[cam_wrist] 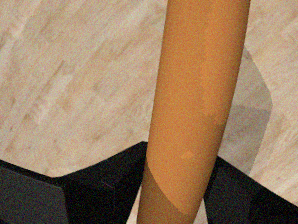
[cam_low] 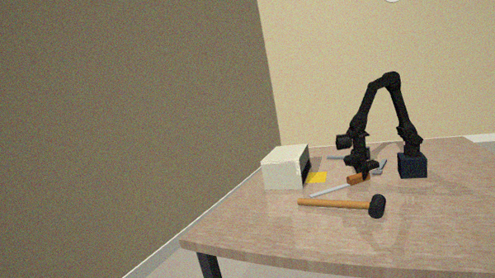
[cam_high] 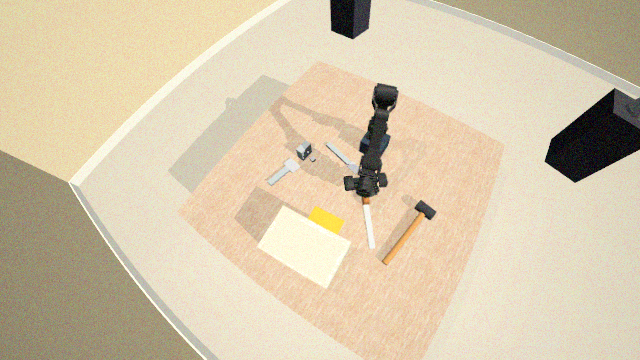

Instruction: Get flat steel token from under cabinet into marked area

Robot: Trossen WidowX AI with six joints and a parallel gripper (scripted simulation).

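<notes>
Now: gripper tip 290 mm to the left of the tiny cube and 30 mm short of it. Round my gripper tip: grey t-shaped tool 360 mm to the right, 160 mm ahead; grey flat tool 160 mm to the right, 70 mm behind; grey block 340 mm to the right, 30 mm ahead, 30 mm above.
</notes>
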